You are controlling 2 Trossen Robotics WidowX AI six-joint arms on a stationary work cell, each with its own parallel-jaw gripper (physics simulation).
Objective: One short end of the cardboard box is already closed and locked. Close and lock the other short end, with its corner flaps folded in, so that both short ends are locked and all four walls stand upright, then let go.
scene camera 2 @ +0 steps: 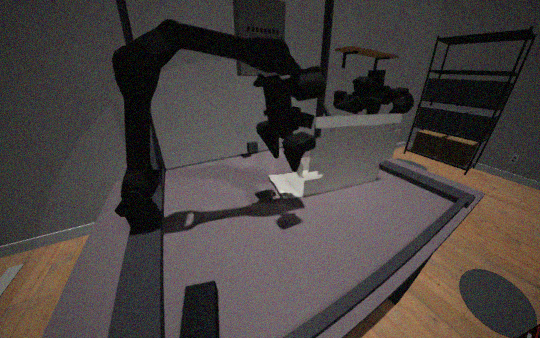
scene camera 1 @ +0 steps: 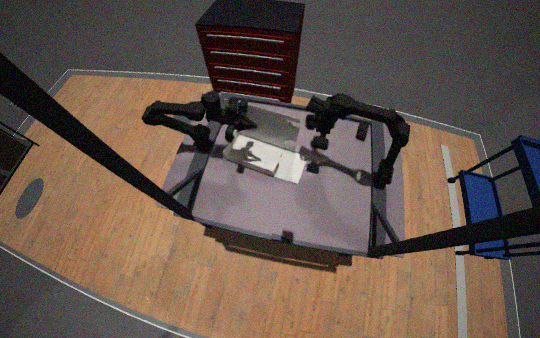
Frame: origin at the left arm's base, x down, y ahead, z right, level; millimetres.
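Seen in the pictures: left gripper, between the fingertips: [scene camera 2: 336, 106] [scene camera 1: 257, 126]; right gripper, between the fingertips: [scene camera 2: 285, 164]; left arm's base, origin of its link: [scene camera 1: 204, 145]; right arm's base, origin of its link: [scene camera 2: 146, 223] [scene camera 1: 379, 180].
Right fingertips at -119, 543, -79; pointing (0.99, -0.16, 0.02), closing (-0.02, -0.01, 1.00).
Pixels of each thing's top centre, then the offset from my right fingertips to it, as dx, dy, dz. "pt": a spot on its surface instead. Level surfaces: height alone.
- end flap, a spot on its surface: [scene camera 2: 286, 184] [scene camera 1: 294, 167] pt +135, -70, +94
- dark block, centre of its top: [scene camera 2: 198, 317] [scene camera 1: 363, 129] +103, +276, -208
- table, height of its surface: dx +138
The cardboard box [scene camera 1: 264, 154] [scene camera 2: 350, 157] sits on the table, its large lid panel [scene camera 1: 272, 125] raised along the back in scene camera 1. The low front wall [scene camera 1: 257, 167] stands. The short end at the picture's left is up; at the right, the end flap [scene camera 1: 293, 170] [scene camera 2: 286, 184] lies flat, outward on the table. The corner flaps there are too blurred to tell. My left gripper [scene camera 1: 255, 126] is shut and empty above the box's left part; the panel hides its fingers in scene camera 2. My right gripper [scene camera 1: 315, 133] [scene camera 2: 286, 163] is open and empty, above the open end.
A dark block [scene camera 1: 361, 131] [scene camera 2: 200, 310] stands near the table's back right in scene camera 1, another [scene camera 1: 287, 236] [scene camera 2: 252, 147] at its front edge. Dark rails [scene camera 2: 400, 260] edge the table [scene camera 1: 280, 210] [scene camera 2: 225, 270]. A red drawer cabinet [scene camera 1: 250, 55] stands behind.
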